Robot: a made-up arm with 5 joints.
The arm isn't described. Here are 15 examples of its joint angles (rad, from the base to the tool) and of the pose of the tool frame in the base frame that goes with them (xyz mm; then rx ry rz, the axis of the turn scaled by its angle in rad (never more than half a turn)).
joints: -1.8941 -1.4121 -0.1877 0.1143 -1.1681
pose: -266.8 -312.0 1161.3 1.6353 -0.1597 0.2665
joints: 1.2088 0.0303 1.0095 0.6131 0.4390
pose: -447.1 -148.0 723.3 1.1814 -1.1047 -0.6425
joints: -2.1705 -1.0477 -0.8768 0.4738 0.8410
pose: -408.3 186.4 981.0 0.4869 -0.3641 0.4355
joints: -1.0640 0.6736 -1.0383 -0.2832 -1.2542
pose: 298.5 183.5 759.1 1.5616 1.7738 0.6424
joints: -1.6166 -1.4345 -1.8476 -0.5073 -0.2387
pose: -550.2 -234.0 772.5 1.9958 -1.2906 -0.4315
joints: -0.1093 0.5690 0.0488 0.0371 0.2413
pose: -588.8 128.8 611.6 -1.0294 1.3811 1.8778
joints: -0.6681 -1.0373 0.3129 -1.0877 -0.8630
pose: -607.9 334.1 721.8 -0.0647 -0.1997 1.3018
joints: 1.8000 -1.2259 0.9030 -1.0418 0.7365
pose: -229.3 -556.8 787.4 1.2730 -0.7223 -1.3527
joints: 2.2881 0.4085 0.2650 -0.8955 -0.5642
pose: -431.2 -257.0 71.2 -1.0825 2.4162 -0.7952
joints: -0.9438 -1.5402 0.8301 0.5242 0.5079
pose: -223.8 136.9 180.9 -1.8517 0.6576 -0.2038
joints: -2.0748 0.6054 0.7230 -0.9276 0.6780
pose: -552.5 -30.5 441.1 0.1620 -2.1990 1.5004
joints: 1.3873 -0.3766 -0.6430 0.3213 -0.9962
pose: 9.9 -118.8 -26.0 -1.2068 1.1345 -0.9238
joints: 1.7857 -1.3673 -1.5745 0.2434 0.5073
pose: -339.9 -391.2 124.0 -2.2763 0.2658 0.4187
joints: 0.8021 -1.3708 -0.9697 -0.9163 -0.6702
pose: -604.0 180.4 353.0 -0.5340 -0.3413 1.1416
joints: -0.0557 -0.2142 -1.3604 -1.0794 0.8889
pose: -137.3 401.2 290.9 -0.7490 -0.4218 0.1785
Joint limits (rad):
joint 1: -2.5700..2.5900
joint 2: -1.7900..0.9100
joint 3: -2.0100..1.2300
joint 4: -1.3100..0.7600
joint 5: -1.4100..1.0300
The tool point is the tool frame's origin. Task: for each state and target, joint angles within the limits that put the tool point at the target. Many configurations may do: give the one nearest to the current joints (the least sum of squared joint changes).
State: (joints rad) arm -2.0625 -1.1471 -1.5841 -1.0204 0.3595
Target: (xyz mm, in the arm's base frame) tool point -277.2 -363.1 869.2
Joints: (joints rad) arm -1.7911 -0.6481 -2.0100 -0.8227 0.1520
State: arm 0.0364 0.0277 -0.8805 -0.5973 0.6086
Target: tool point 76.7 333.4 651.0
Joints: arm -0.1489 0.4667 -1.3419 -0.4543 -0.3616
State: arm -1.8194 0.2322 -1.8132 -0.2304 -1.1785
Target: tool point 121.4 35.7 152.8
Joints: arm -0.9240 0.9100 -2.0076 0.3537 -1.4100
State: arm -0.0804 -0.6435 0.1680 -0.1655 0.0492
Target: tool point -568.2 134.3 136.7
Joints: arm 0.1227 -0.5829 0.3555 -0.2297 -0.1104
